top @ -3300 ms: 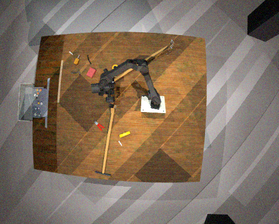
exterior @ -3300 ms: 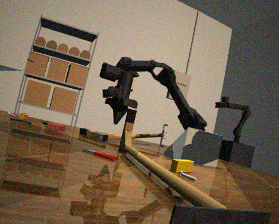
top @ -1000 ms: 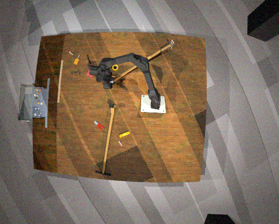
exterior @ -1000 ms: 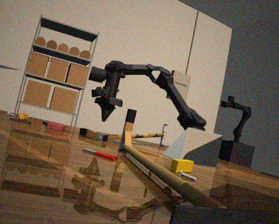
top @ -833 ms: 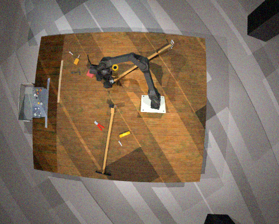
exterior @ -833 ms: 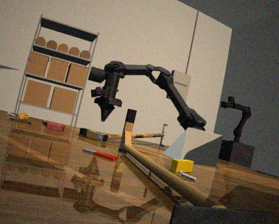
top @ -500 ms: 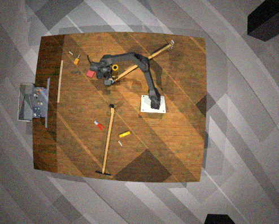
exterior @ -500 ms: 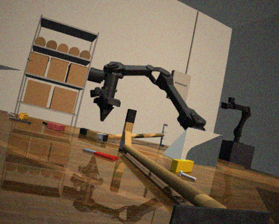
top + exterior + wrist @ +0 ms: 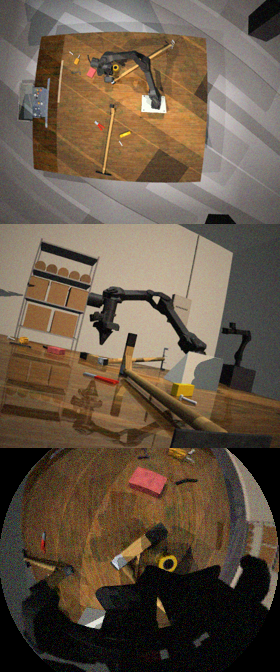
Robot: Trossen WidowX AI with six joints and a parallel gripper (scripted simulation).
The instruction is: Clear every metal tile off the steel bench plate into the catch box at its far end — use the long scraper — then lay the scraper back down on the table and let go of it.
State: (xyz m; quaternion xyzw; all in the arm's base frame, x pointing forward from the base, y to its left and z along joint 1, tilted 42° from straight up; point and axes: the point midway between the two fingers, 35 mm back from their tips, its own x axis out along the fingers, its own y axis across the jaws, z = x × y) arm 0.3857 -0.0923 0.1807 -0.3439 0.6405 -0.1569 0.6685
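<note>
The long scraper is 8 cm behind my gripper tip, 54 cm to the left of it and 1 cm below it. From my gripper tip the other things lie so: red block 18 cm ahead, 1 cm to the left, 7 cm below; yellow tape roll 1 cm behind, 6 cm to the right, 7 cm below; orange item 34 cm ahead, 8 cm to the right, 6 cm below.
</note>
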